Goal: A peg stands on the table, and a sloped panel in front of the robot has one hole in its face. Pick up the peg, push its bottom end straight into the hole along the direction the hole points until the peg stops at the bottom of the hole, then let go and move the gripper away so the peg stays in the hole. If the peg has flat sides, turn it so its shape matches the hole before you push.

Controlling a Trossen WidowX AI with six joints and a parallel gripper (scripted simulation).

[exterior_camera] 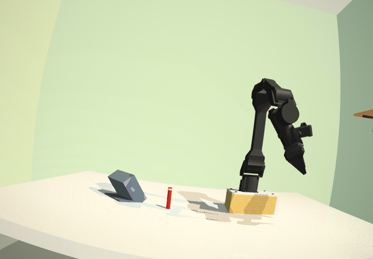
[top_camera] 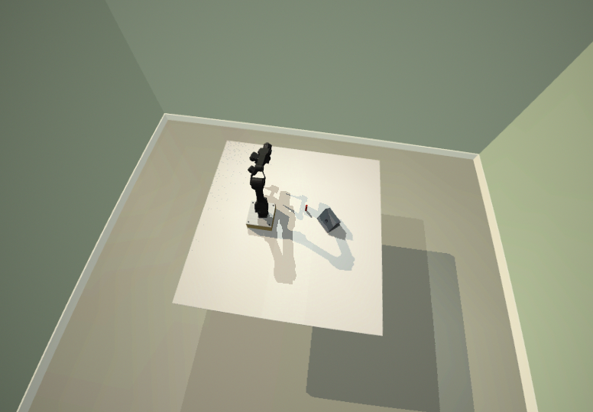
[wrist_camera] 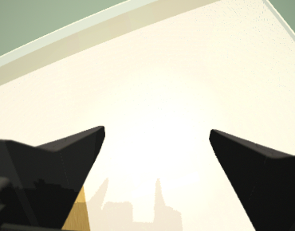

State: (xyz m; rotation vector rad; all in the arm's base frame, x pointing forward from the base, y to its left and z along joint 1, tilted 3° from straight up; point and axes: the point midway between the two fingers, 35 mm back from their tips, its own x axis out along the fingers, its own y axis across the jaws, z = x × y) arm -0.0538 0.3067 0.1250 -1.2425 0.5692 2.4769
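Now: the red peg 38 cm ahead of my gripper tip, 25 cm to the right of it and 13 cm below it. From my gripper tip the other things lie so: grey sloped panel (54 cm ahead, 35 cm to the right, 14 cm below).
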